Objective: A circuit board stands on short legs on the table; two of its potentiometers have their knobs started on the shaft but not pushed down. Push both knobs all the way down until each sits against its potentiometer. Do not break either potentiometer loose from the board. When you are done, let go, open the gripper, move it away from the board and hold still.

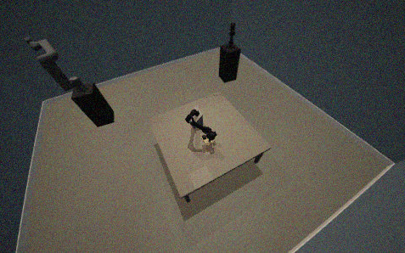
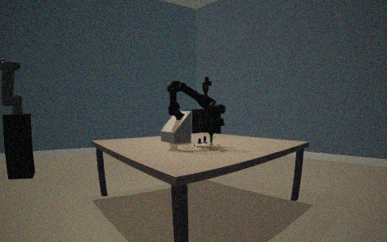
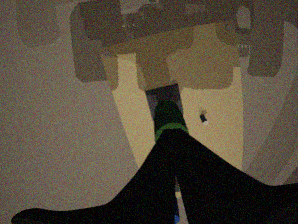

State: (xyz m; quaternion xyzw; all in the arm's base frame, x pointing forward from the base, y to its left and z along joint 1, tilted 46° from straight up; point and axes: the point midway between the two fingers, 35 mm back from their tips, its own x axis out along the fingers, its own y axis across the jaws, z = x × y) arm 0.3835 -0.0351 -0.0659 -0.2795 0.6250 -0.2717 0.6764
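Now: gripper tip 80 mm past the blue knob and 20 mm above it.
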